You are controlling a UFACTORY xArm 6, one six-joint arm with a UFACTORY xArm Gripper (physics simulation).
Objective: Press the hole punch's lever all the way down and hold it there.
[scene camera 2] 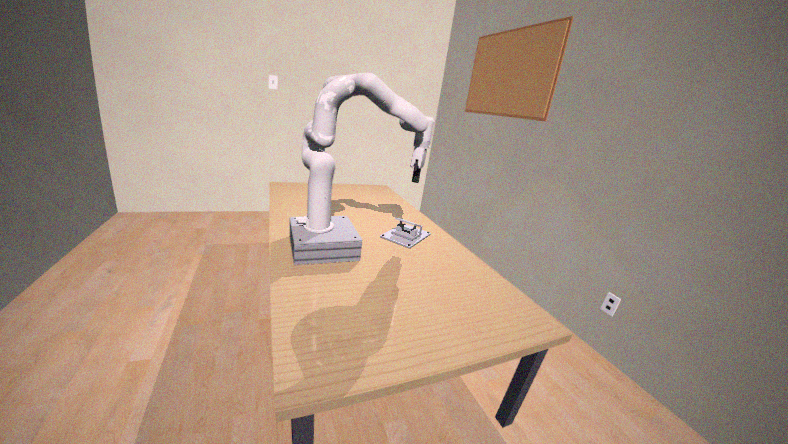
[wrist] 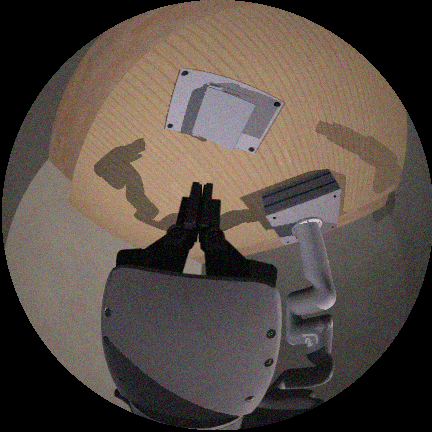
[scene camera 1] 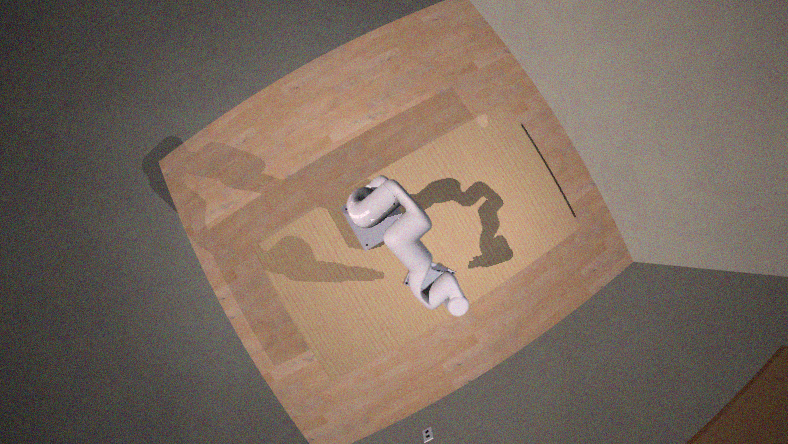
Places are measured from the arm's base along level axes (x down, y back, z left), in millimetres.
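Pixels of known places: gripper, fingertip midpoint: (scene camera 2: pixel 415 182) (wrist: pixel 202 194); arm's base, link origin: (scene camera 2: pixel 318 226) (wrist: pixel 306 226).
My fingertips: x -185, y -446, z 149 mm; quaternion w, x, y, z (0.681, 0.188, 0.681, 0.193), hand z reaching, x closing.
Ahead of a thing's pixels: the offset from my fingertips to its top centre. "pt": to the spot under its first point. Level surfaces: height alone.
The hole punch {pt dx +200, dy +23, dz +7 mm} (scene camera 1: pixel 433 275) (scene camera 2: pixel 406 233) (wrist: pixel 224 118) is grey and sits on a thin base plate with dark screws at its corners. The arm partly covers it in the scene camera 1 view. A thin lever {pt dx +188, dy +8, dz -67 mm} (scene camera 2: pixel 411 223) shows above its body; I cannot tell its exact angle. My black gripper (scene camera 2: pixel 415 180) (wrist: pixel 202 194) is shut and empty. It points down, high above the table and apart from the punch. In the wrist view the punch lies beyond the fingertips, slightly right. The gripper is hidden under the arm in the scene camera 1 view.
The grey box-shaped robot base (scene camera 1: pixel 366 236) (scene camera 2: pixel 326 252) (wrist: pixel 302 206) stands on the wooden table {dx +278 mm} (scene camera 1: pixel 352 325) (scene camera 2: pixel 441 300) (wrist: pixel 300 65), beside the punch. A grey wall with a cork board (scene camera 2: pixel 518 68) rises beyond the table's right edge in the scene camera 2 view.
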